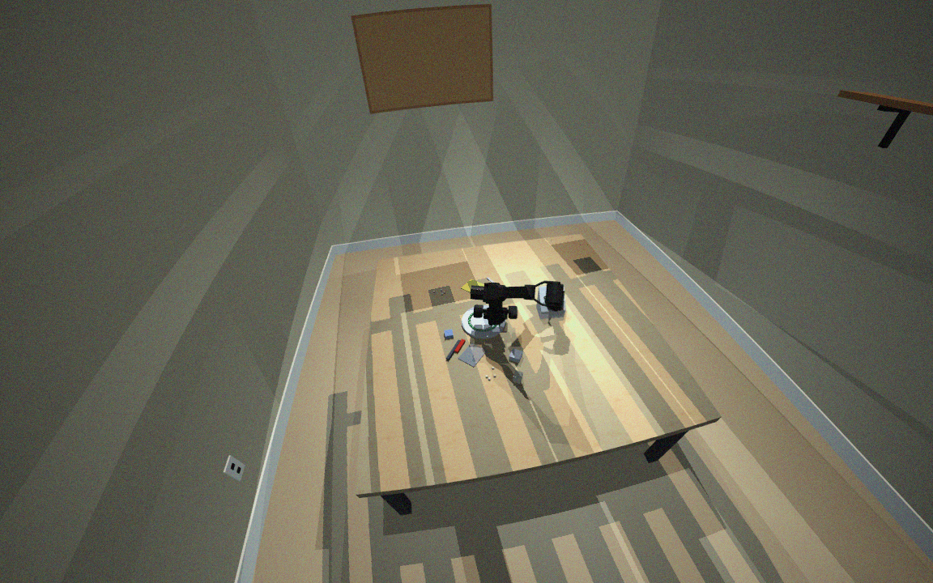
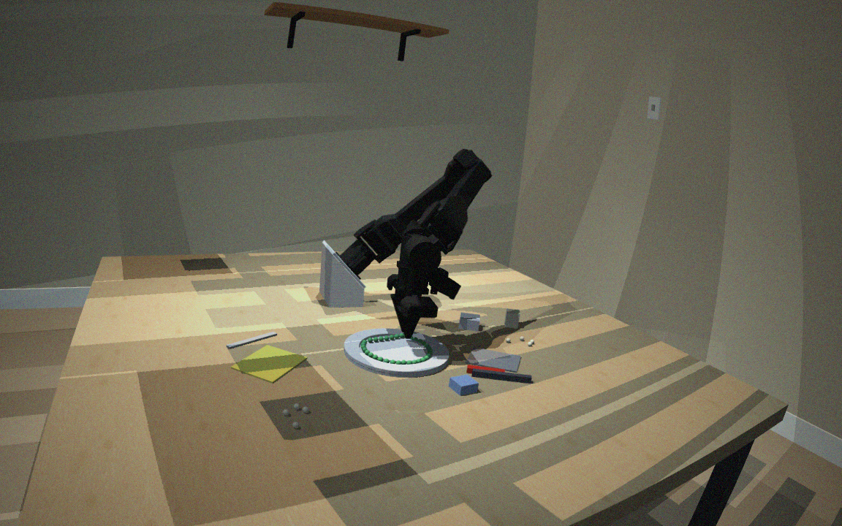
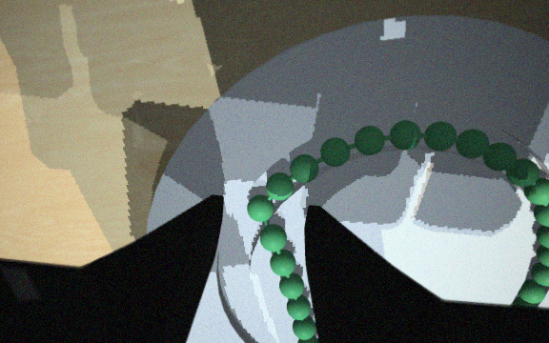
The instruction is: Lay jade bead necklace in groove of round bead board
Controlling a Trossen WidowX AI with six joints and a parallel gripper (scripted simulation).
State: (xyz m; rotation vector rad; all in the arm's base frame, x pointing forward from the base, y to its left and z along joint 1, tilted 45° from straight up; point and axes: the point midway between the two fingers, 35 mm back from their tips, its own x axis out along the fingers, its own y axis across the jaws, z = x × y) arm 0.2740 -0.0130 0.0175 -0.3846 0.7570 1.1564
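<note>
The round grey bead board is 50 mm to the right of my gripper tip, 40 mm ahead of it and 10 mm below it. Round my gripper tip: grey plate: 140 mm ahead, 120 mm to the left, 10 mm below; blue block: 210 mm ahead, 20 mm to the right, 10 mm below; red and black pen: 190 mm ahead, 70 mm to the left, 10 mm below.
</note>
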